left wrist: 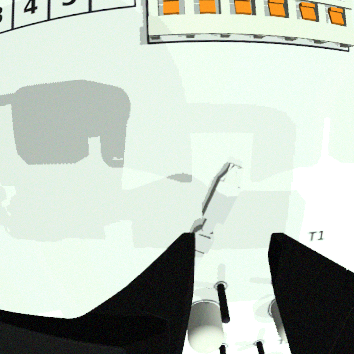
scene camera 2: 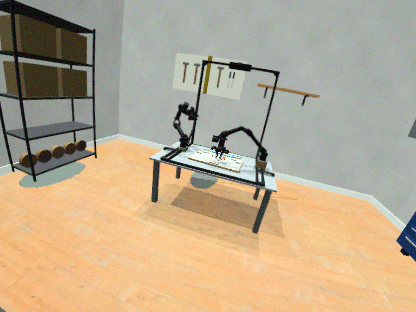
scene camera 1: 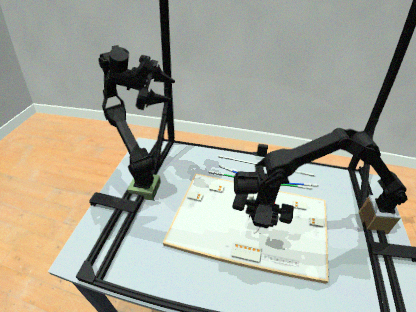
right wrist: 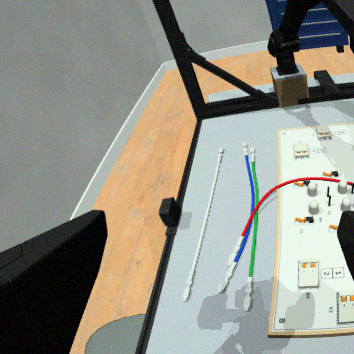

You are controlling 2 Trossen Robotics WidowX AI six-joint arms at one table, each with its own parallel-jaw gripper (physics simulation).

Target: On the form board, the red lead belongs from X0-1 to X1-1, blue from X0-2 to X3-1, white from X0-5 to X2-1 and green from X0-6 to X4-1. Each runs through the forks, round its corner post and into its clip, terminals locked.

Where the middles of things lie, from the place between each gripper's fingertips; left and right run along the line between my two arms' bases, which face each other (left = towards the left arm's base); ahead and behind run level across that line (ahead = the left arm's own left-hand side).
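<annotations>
The form board (scene camera 1: 209, 228) is 370 mm below my right hand, 180 mm ahead of it and 320 mm to the left of it. The form board is also 4 cm below my left hand, 3 cm behind it and 1 cm to the right of it.
</annotations>
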